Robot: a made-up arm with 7 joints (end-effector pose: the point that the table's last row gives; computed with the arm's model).
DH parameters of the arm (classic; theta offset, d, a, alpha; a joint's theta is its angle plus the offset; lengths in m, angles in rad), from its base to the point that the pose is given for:
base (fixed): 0 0.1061 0 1.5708
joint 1: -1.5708 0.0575 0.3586 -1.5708
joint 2: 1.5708 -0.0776 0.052 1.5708
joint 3: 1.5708 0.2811 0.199 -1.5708
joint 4: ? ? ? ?
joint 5: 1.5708 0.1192 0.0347 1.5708
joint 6: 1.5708 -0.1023 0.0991 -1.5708
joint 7: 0 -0.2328 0.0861 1.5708
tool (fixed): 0 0.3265 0 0
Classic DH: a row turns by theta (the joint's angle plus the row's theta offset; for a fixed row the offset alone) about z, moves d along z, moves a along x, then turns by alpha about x.
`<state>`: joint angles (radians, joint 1 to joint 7).
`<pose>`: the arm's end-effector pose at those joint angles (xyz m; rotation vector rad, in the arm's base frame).
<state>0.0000 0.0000 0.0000 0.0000 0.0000 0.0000 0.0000</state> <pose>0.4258 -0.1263 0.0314 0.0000 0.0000 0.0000</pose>
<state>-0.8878 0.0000 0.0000 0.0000 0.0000 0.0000 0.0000</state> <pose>0.2108 -0.1263 -0.2713 0.0000 0.8878 0.0000</pose>
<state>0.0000 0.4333 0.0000 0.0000 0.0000 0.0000 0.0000</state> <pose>0.4258 -0.2391 -0.0237 0.4333 0.0000 0.0000</pose>
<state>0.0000 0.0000 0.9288 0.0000 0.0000 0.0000 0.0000</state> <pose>0.1271 -0.4810 0.0314 0.0000 0.0000 -0.9288</pose>
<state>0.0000 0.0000 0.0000 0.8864 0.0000 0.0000 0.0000</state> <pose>-0.1239 -0.1263 0.0594 0.0000 -0.8864 0.0000</pose>
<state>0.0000 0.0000 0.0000 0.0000 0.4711 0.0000 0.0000</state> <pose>0.4258 -0.1989 -0.1144 0.4711 0.0000 0.0000</pose>
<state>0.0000 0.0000 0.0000 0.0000 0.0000 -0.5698 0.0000</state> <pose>0.2710 -0.1894 0.0314 0.0000 0.0000 -0.5698</pose>
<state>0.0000 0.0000 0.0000 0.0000 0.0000 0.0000 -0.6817</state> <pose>0.2008 -0.1263 0.0127 0.0000 -0.6817 0.0000</pose>
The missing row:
joint 4: 1.5708 -0.1467 0.3408 1.5708
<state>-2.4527 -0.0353 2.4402 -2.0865 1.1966 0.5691 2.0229</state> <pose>-0.8586 -0.4254 0.9435 1.5711 0.1315 -2.0466</pose>
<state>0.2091 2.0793 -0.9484 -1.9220 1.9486 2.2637 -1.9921</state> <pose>-0.2262 0.3983 0.5725 -1.9729 -0.2241 1.4487</pose>
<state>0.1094 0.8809 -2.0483 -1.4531 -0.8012 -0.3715 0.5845</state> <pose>-0.4760 0.9433 0.0306 -1.5548 -0.4854 0.9082</pose>
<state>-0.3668 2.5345 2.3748 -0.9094 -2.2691 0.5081 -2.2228</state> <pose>-0.8066 0.3971 -0.4938 2.3639 0.3119 -0.8299</pose>
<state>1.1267 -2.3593 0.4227 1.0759 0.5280 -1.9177 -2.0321</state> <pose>0.5655 -0.5219 -0.1388 0.5105 1.3729 -0.0616</pose>
